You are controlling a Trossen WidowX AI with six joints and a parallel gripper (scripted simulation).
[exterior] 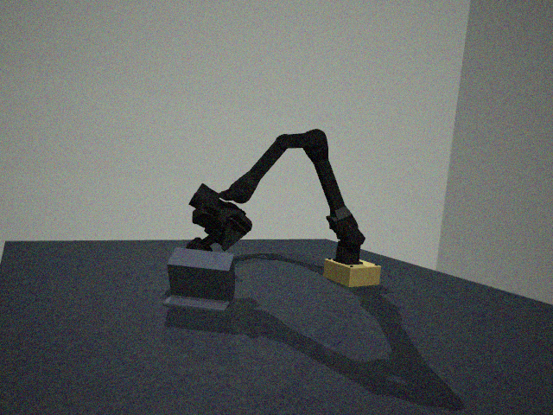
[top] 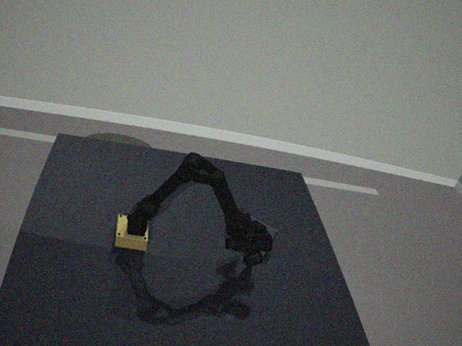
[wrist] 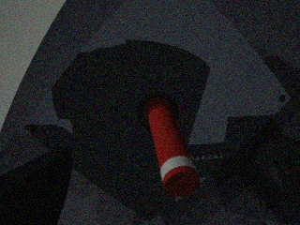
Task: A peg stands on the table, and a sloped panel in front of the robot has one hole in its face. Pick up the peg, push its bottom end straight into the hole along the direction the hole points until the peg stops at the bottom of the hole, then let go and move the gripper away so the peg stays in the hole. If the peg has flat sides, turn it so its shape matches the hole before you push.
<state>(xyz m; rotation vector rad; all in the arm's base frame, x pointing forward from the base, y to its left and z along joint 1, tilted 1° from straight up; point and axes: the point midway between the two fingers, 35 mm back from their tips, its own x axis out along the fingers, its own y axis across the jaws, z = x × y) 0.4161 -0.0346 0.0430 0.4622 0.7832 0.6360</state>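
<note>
Now: the red peg 1 cm to the left of my gripper tip and 1 cm below it. Round my gripper tip: dark sloped panel (4 cm ahead, 5 cm to the left, 3 cm below).
</note>
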